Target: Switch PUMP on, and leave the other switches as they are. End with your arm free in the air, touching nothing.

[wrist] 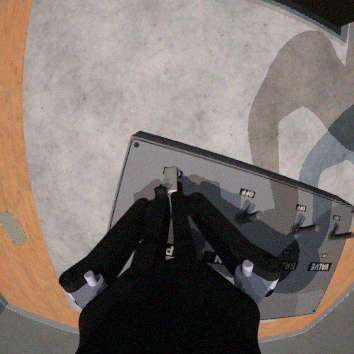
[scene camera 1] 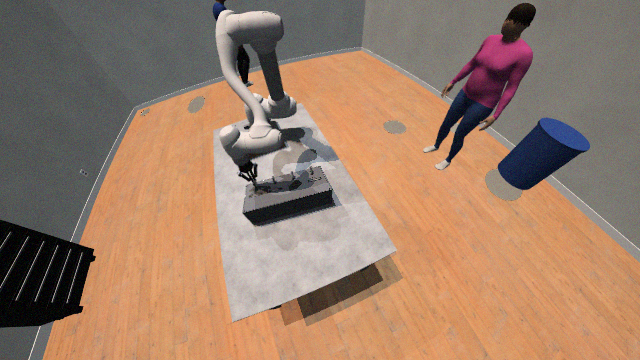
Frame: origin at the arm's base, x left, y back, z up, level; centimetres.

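Seen in the pictures: gripper, between the fingertips: [wrist: 171, 176] [scene camera 1: 256, 184].
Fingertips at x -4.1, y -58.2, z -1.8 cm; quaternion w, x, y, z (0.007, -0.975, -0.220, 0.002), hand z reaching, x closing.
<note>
A point is followed by its place in that frame.
The grey switch box [scene camera 1: 290, 209] @(x 15.0, y -80.0, z -3.3 cm) [wrist: 145, 165] @(x -8.0, y -58.1, z -2.4 cm) stands on the table, with a row of levers on its top. My gripper [scene camera 1: 254, 184] @(x -4.1, y -58.2, z -1.8 cm) [wrist: 171, 176] @(x -4.1, y -58.2, z -1.8 cm) is shut, with its tips low at the box's left-end switch in the wrist view. A label starting with P [wrist: 170, 251] @(x -0.8, y -68.4, z 1.6 cm) shows partly between the fingers. That switch's lever is hidden by the fingers, so its position and any contact cannot be told. To the right are a second lever [wrist: 251, 216] @(x 7.4, y -58.7, z 2.1 cm), a third lever [wrist: 306, 228] @(x 19.4, y -58.5, z 1.5 cm) and a fourth lever [wrist: 343, 234] @(x 31.3, y -57.7, z 1.4 cm), each below an OFF label. BR and VALVE labels show.
The grey table [scene camera 1: 300, 265] @(x 14.5, y -110.5, z -9.6 cm) [wrist: 90, 75] @(x -22.2, y -48.3, z -9.6 cm) carries the box and the arm's base. A person in pink [scene camera 1: 492, 75] and a blue barrel [scene camera 1: 545, 152] stand off to the right. Another person [scene camera 1: 243, 65] is partly hidden behind the arm. A black slatted object [scene camera 1: 40, 265] is at the left.
</note>
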